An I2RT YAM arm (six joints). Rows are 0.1 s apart.
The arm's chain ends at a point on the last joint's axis. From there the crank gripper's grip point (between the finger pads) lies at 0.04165 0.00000 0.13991 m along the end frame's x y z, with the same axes.
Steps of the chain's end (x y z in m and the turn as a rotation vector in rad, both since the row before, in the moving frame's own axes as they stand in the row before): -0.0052 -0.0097 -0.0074 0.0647 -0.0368 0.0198; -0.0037 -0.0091 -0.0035 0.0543 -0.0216 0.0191; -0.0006 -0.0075 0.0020 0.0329 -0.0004 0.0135; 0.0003 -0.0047 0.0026 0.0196 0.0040 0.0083; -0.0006 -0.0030 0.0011 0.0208 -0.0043 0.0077; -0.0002 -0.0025 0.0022 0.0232 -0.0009 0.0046; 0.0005 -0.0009 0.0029 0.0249 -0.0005 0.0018; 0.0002 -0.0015 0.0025 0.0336 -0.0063 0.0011; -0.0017 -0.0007 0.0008 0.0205 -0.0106 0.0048; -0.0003 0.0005 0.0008 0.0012 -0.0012 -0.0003; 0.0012 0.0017 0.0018 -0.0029 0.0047 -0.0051
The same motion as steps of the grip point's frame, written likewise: -0.0103 -0.0180 -0.0062 0.0647 -0.0368 0.0198; -0.0067 -0.0160 -0.0028 0.0543 -0.0216 0.0191; -0.0006 -0.0115 0.0020 0.0329 -0.0004 0.0135; 0.0009 -0.0071 0.0024 0.0196 0.0040 0.0083; -0.0012 -0.0056 0.0013 0.0208 -0.0043 0.0077; -0.0003 -0.0056 0.0022 0.0232 -0.0009 0.0046; 0.0004 -0.0043 0.0029 0.0249 -0.0005 0.0018; -0.0007 -0.0062 0.0027 0.0336 -0.0063 0.0011; -0.0032 -0.0034 0.0012 0.0205 -0.0106 0.0048; -0.0005 0.0003 0.0008 0.0012 -0.0012 -0.0003; 0.0019 0.0019 0.0016 -0.0029 0.0047 -0.0051
